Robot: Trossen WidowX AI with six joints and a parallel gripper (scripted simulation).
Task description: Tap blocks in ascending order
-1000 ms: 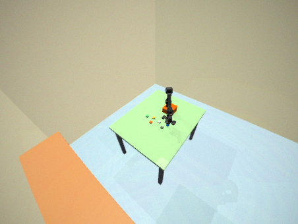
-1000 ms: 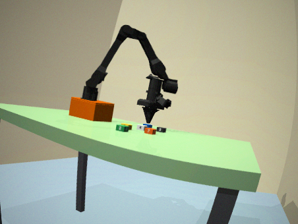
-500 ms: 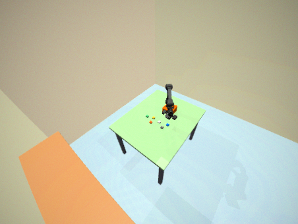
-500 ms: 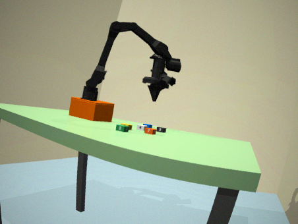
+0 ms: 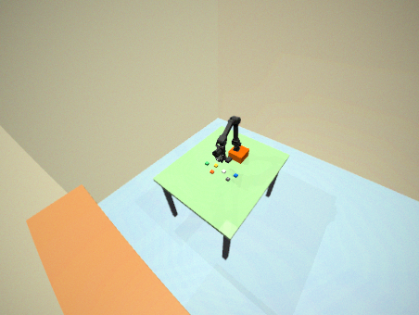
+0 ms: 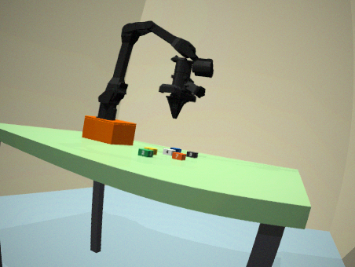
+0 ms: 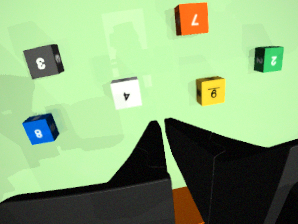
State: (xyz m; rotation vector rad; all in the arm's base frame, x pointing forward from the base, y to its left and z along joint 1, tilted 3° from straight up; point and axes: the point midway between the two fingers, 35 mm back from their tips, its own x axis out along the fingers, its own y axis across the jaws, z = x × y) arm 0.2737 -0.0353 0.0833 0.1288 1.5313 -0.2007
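The yellow block is 11 cm below my gripper tip, 8 cm to the right of it and 4 cm behind it. The rest, counted from my gripper tip: dark grey block (11 cm below, 9 cm to the left, 6 cm ahead); orange block (11 cm below, 8 cm to the right, 5 cm ahead); white block (11 cm below, 2 cm to the left).
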